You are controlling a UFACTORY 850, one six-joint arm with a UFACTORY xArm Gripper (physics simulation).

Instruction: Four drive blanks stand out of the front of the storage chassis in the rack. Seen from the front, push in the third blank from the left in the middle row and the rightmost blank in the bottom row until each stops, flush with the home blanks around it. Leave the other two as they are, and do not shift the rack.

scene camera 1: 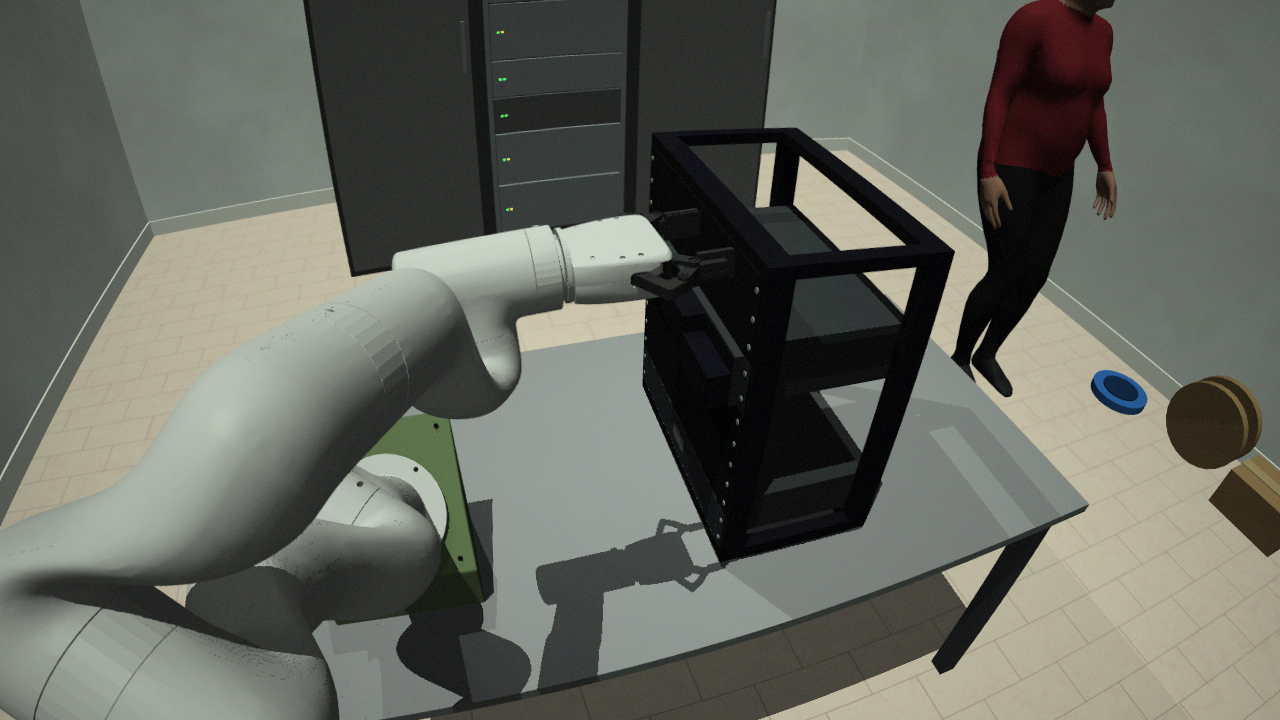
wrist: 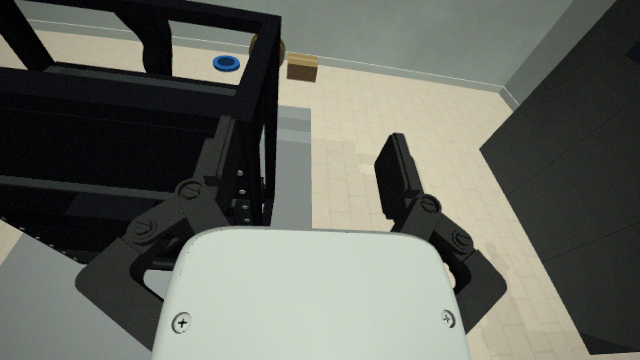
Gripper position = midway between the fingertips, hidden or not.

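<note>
Black rack [scene camera 1: 728, 367] [wrist: 95, 147], seen. My gripper [scene camera 1: 715, 240] [wrist: 313, 141], seen.
</note>
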